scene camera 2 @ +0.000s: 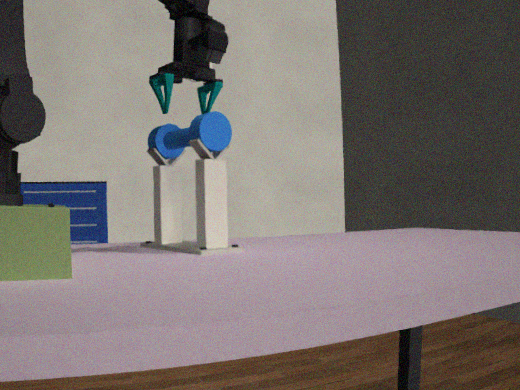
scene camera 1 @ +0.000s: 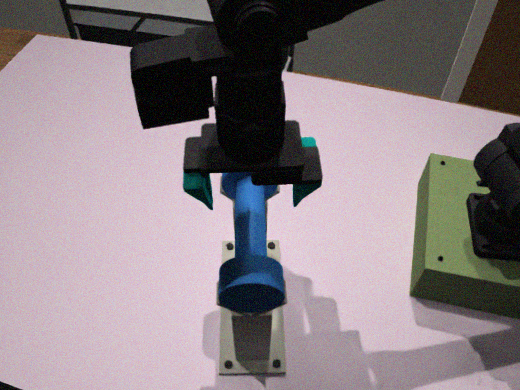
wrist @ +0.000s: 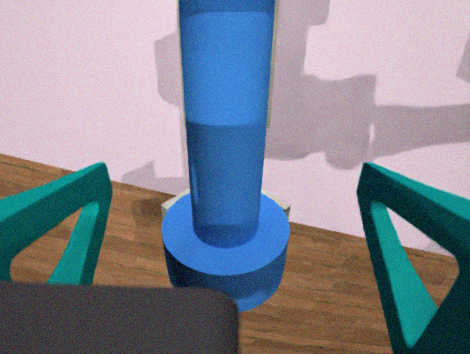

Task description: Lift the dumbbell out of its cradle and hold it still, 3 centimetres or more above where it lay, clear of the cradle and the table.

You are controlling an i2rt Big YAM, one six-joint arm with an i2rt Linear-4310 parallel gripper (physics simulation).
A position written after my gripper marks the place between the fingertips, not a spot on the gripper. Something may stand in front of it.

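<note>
Looking through scene camera 1, I find the blue dumbbell (scene camera 1: 250, 282), my gripper (scene camera 1: 252, 203) and a cradle (scene camera 1: 251, 343). Scene camera 2 gives me the cradle (scene camera 2: 211, 173) as well, together with my gripper (scene camera 2: 185, 116) and the dumbbell (scene camera 2: 214, 130). In the wrist view I see my own gripper (wrist: 234, 176), and the dumbbell (wrist: 225, 235) is there too.
</note>
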